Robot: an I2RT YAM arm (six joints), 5 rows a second.
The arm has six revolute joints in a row. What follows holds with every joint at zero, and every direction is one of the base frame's.
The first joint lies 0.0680 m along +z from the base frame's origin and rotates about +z.
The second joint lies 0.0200 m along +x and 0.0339 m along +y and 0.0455 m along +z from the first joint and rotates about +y.
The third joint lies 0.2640 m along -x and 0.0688 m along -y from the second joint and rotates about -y.
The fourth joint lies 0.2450 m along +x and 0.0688 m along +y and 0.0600 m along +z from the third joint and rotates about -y.
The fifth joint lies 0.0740 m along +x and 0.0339 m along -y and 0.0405 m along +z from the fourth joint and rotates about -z.
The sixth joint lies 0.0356 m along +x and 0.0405 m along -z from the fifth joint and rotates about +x.
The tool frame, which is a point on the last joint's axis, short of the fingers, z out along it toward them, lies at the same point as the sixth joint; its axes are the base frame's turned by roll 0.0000, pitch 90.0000 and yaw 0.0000 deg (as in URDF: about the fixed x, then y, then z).
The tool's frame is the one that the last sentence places.
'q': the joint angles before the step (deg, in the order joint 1, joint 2, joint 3, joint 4, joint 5, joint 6). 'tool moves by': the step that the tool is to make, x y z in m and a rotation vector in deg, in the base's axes. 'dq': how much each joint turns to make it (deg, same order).
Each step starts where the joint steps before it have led.
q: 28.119 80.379 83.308 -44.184 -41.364 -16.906
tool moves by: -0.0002 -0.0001 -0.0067 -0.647 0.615 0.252
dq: 0.001 -0.069 -1.275 0.028 0.000 -0.502
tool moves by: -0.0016 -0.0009 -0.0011 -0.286 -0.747 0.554
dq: -0.008 -0.384 -0.510 -0.077 -0.006 -1.100
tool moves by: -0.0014 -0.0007 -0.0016 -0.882 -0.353 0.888
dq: 0.009 -0.015 -0.015 -1.241 0.007 -1.719
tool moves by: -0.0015 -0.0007 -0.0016 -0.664 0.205 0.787
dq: -0.003 -0.002 -0.013 -1.281 -0.220 -1.204
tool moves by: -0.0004 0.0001 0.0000 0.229 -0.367 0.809
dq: 0.001 -0.017 -0.036 -0.045 -0.590 -0.743
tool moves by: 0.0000 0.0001 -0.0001 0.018 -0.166 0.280
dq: 0.004 0.032 0.010 -0.041 -0.150 -0.324
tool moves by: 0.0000 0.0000 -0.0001 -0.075 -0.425 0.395
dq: -0.009 0.029 0.020 -0.085 -0.094 -0.642
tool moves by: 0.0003 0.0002 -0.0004 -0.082 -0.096 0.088
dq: 0.010 0.079 -0.005 0.003 0.029 -0.187
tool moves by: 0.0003 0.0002 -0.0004 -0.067 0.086 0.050
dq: 0.005 0.103 0.031 -0.077 -0.018 -0.061
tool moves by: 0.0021 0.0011 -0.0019 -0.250 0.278 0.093
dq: -0.004 0.553 0.145 -0.075 -0.004 -0.179
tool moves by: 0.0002 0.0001 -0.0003 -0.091 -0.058 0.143
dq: -0.003 0.083 0.041 -0.114 -0.024 -0.244
